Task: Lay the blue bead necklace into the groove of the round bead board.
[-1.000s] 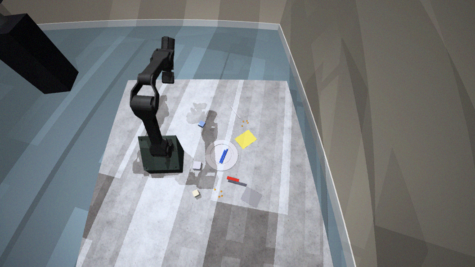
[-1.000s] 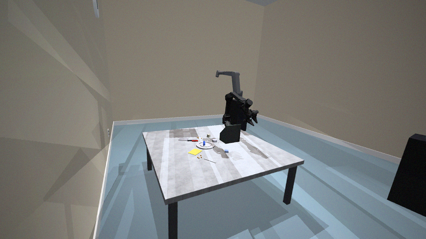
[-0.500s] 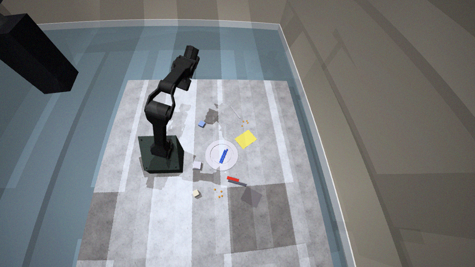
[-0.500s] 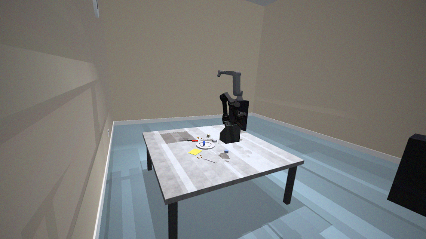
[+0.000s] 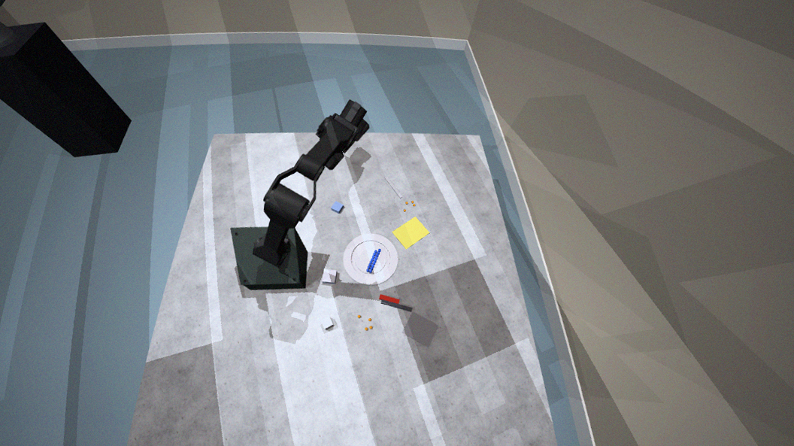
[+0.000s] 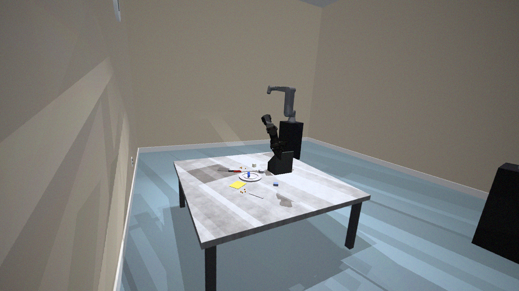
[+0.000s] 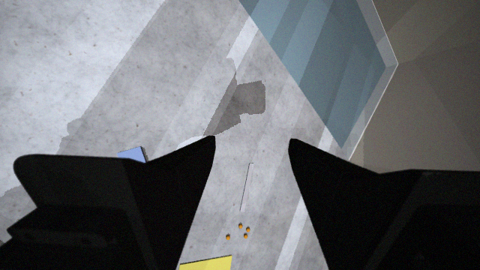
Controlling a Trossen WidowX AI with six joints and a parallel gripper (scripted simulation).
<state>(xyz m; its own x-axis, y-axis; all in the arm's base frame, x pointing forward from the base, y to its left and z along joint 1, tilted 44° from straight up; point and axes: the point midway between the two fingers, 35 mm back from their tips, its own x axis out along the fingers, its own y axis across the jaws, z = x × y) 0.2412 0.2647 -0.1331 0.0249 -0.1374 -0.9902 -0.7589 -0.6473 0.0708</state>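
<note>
Now: the round white bead board 5 cm ahead of my gripper tip, 33 cm to the right of it and 25 cm below it. The rest, counted from my gripper tip: thin rod: 18 cm ahead, 2 cm to the right, 26 cm below; then blue block: 6 cm behind, 9 cm to the right, 25 cm below; then yellow sheet: 22 cm ahead, 24 cm to the right, 26 cm below.
</note>
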